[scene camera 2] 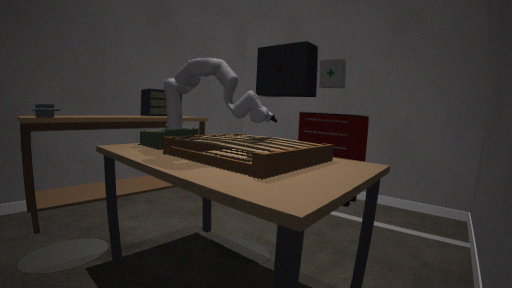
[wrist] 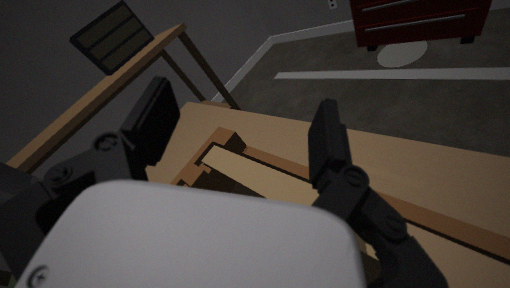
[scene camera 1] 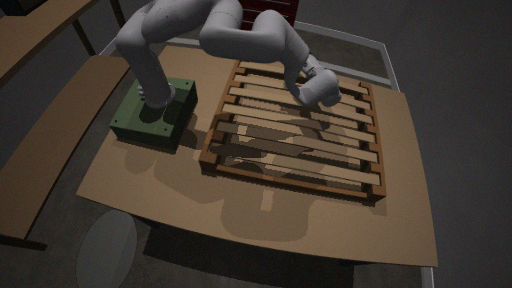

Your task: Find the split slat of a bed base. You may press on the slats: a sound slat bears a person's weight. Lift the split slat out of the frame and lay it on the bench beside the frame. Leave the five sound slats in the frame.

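The wooden bed-base frame (scene camera 1: 295, 185) (scene camera 2: 295, 161) lies flat on the bench (scene camera 1: 350, 235) (scene camera 2: 300, 187) (wrist: 425, 167). Several pale slats lie across it, side by side; the nearest slat (scene camera 1: 340, 174) shows in scene view 1, and an end slat (wrist: 260, 175) shows in the wrist view. Arm shadows darken parts of the slats, and I cannot tell which is split. My gripper (scene camera 2: 273, 118) (wrist: 244, 105) is open and empty, tilted, above the frame and apart from it. In scene view 1 the arm's wrist mostly hides it.
The arm stands on a green base block (scene camera 1: 182, 117) (scene camera 2: 152, 138) beside the frame's left side. A side table (scene camera 1: 37, 30) (scene camera 2: 115, 119) (wrist: 100, 95) stands to the left. A red drawer cabinet (scene camera 2: 332, 132) (wrist: 420, 25) stands behind the bench.
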